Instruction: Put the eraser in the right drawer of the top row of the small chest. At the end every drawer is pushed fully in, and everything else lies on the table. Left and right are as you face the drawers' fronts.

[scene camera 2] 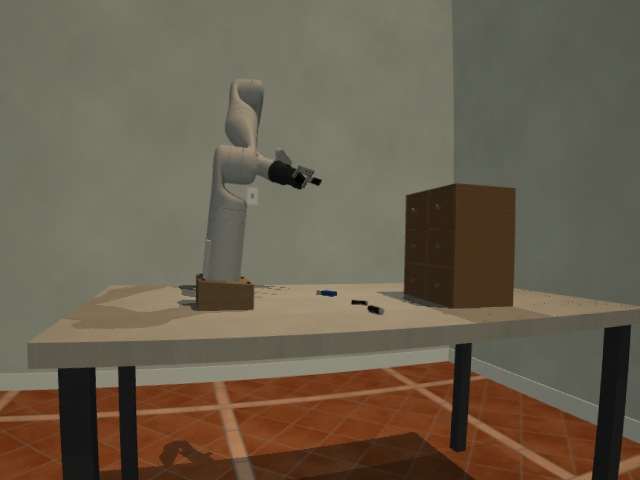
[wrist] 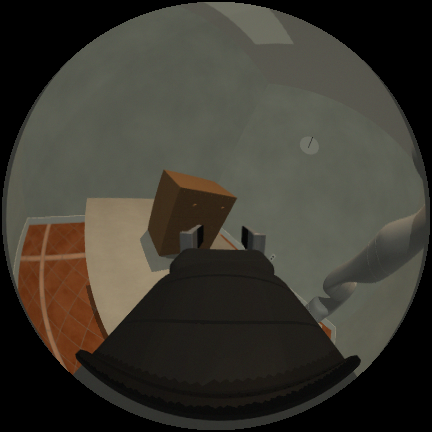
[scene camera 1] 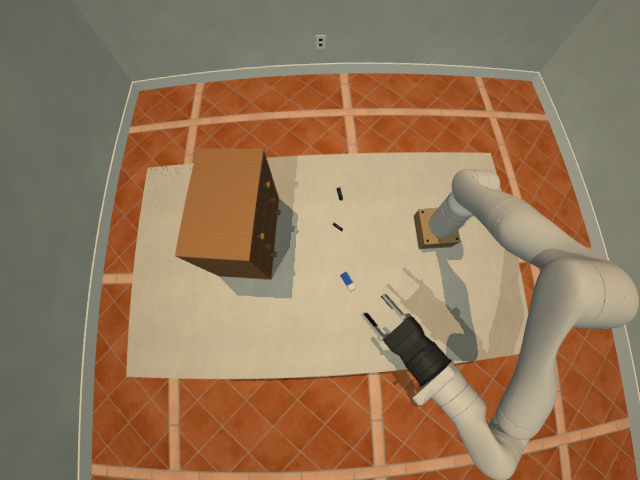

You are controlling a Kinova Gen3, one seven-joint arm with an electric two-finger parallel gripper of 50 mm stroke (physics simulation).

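Seen in the pictures: gripper, fingertip midpoint: (scene camera 2: 316,178) (wrist: 222,233) (scene camera 1: 373,304); arm's base at its link origin: (scene camera 2: 221,279) (scene camera 1: 441,225).
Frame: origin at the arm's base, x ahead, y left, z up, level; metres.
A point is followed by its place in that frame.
Observation:
The eraser (scene camera 1: 347,281) @(z -0.054, x 0.333, y 0.185 m) (scene camera 2: 326,292) @(z -0.058, x 0.326, y 0.170 m), blue with a white end, lies on the table (scene camera 1: 217,335) @(z -0.068, x 0.777, y 0.371 m) (scene camera 2: 248,346) @(z -0.084, x 0.031, y -0.339 m) between the chest and the robot's base. The small wooden chest (scene camera 1: 222,206) @(z 0.258, x 0.674, y 0.038 m) (scene camera 2: 483,248) @(z 0.090, x 0.666, y -0.134 m) (wrist: 200,215) @(z 0.150, x 0.588, y 0.038 m) stands on the table with two columns and three rows of drawers. All drawers look pushed in. The right drawer of the top row (wrist: 222,207) @(z 0.205, x 0.568, y -0.047 m) has a small knob. My gripper (scene camera 1: 375,306) @(z 0.309, x 0.317, y 0.282 m) (scene camera 2: 310,178) @(z 0.309, x 0.317, y 0.282 m) (wrist: 222,233) @(z 0.309, x 0.317, y 0.282 m) is open and empty. It is high above the table, tilted toward the chest. The eraser does not show in the wrist view.
Two small black cylindrical things, one (scene camera 1: 339,193) @(z -0.054, x 0.353, y -0.141 m) (scene camera 2: 375,310) @(z -0.060, x 0.347, y -0.156 m) and another (scene camera 1: 337,226) @(z -0.058, x 0.363, y -0.013 m) (scene camera 2: 359,302) @(z -0.062, x 0.361, y -0.018 m), lie on the table in front of the chest. The robot's wooden base block (scene camera 1: 436,242) @(z -0.001, x 0.026, y 0.063 m) (scene camera 2: 224,295) @(z -0.032, x 0.005, y -0.065 m) stands on the table opposite the drawers' fronts.

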